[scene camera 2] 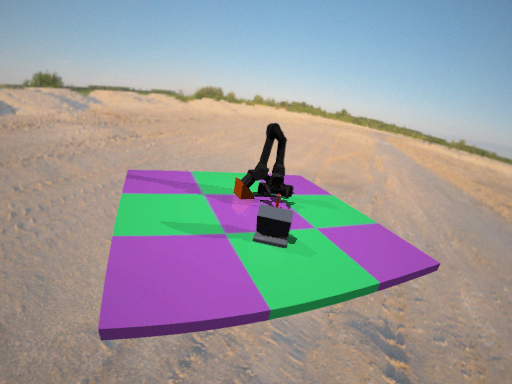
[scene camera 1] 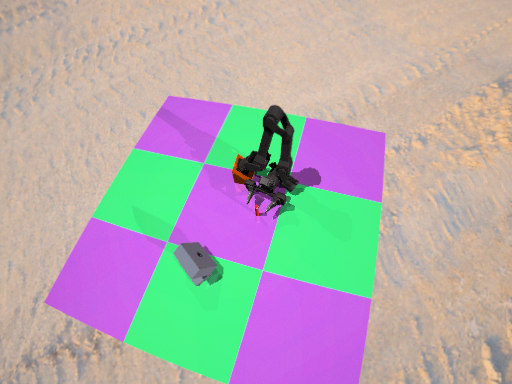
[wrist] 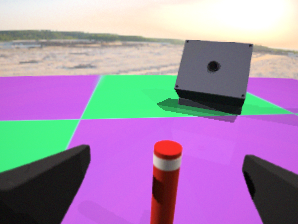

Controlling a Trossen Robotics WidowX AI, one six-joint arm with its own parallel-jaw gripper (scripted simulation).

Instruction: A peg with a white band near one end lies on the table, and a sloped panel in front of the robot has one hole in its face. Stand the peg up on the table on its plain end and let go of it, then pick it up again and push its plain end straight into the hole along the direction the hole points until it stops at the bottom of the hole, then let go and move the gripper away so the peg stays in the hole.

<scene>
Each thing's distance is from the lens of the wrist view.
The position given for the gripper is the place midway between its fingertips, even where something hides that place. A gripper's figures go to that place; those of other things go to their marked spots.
gripper [wrist: 166, 158]: 0.11 m
grey sloped panel [wrist: 226, 85]: 0.37 m
</scene>
